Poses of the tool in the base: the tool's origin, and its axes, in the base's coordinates. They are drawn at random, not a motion.
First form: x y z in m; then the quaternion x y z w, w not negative.
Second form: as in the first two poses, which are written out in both.
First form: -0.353, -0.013, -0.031, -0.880, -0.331, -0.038, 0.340
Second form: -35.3, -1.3, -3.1, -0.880, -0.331, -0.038, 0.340
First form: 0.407, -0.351, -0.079, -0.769, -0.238, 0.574, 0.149
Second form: 40.7, -35.1, -7.9, -0.769, -0.238, 0.574, 0.149
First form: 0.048, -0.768, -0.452, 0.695, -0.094, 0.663, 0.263
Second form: 4.8, -76.8, -45.2, 0.695, -0.094, 0.663, 0.263
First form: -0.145, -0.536, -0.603, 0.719, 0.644, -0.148, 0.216
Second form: -14.5, -53.6, -60.3, 0.719, 0.644, -0.148, 0.216
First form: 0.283, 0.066, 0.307, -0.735, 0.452, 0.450, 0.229
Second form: 28.3, 6.6, 30.7, -0.735, 0.452, 0.450, 0.229
